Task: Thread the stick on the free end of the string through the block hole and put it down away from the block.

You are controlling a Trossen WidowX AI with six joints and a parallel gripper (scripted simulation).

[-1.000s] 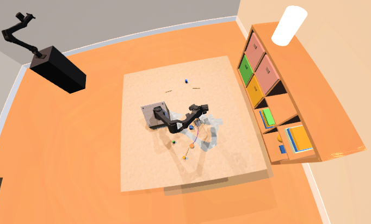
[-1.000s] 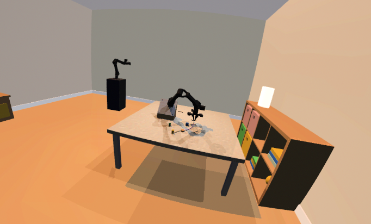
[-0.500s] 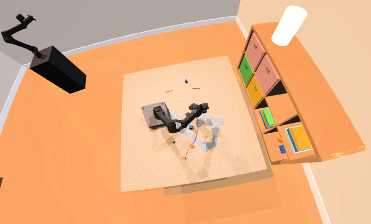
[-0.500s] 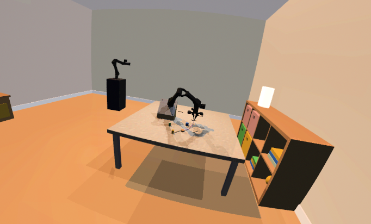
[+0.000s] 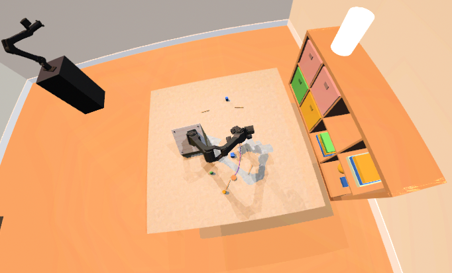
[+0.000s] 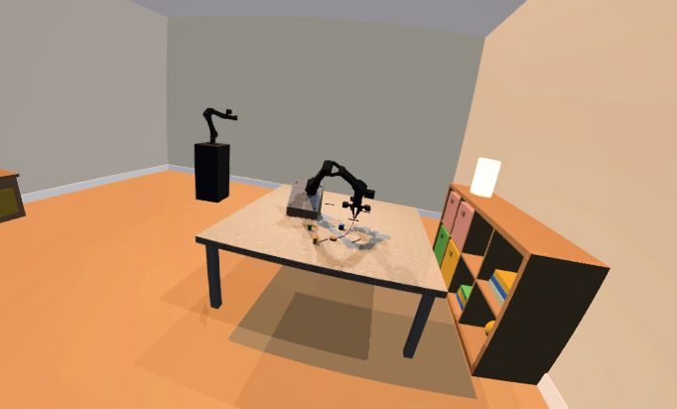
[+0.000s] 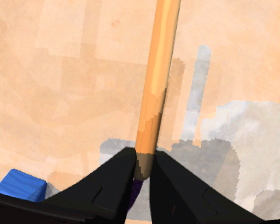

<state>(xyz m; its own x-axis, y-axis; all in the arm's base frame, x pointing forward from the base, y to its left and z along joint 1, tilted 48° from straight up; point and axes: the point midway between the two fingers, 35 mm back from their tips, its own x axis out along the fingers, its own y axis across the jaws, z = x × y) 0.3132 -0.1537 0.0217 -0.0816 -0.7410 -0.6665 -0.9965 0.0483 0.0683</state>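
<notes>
My gripper tip is now 2 cm to the right of the thin wooden stick. Round my gripper tip: green piece 27 cm behind, 17 cm to the right, 4 cm below; round wooden button 12 cm behind, 25 cm to the right, 5 cm below; blue block 8 cm behind, 8 cm to the right, 4 cm below.
</notes>
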